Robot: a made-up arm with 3 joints. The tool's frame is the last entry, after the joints.
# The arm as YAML. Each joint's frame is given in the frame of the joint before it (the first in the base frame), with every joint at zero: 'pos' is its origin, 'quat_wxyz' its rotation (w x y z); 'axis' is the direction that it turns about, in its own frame. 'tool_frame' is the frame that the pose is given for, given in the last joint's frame.
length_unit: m
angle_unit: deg
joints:
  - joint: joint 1
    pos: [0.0, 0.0, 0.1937]
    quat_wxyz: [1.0, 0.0, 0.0, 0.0]
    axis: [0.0, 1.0, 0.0]
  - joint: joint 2
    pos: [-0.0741, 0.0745, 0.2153]
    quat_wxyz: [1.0, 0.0, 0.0, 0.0]
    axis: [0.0, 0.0, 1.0]
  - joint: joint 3
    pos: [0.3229, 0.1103, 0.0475]
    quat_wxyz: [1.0, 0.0, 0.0, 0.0]
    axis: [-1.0, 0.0, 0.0]
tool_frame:
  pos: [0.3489, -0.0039, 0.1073]
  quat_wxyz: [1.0, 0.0, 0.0, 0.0]
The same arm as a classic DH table. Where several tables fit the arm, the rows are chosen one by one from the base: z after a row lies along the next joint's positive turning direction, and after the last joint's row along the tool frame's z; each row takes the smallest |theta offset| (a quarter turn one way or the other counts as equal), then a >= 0, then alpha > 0; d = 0 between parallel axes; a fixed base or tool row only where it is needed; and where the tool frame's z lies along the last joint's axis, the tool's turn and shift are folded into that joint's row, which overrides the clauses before.
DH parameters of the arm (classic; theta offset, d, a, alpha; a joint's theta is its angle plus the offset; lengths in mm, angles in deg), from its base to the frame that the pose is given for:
base (fixed): 0 193.7 0 -90
joint 1: 0 74.5 -74.1 90
joint 2: 90 262.8 110.3 -90
joint 3: 0 -671.8 -3.9 90
tool (fixed): -90 107.3 0 0

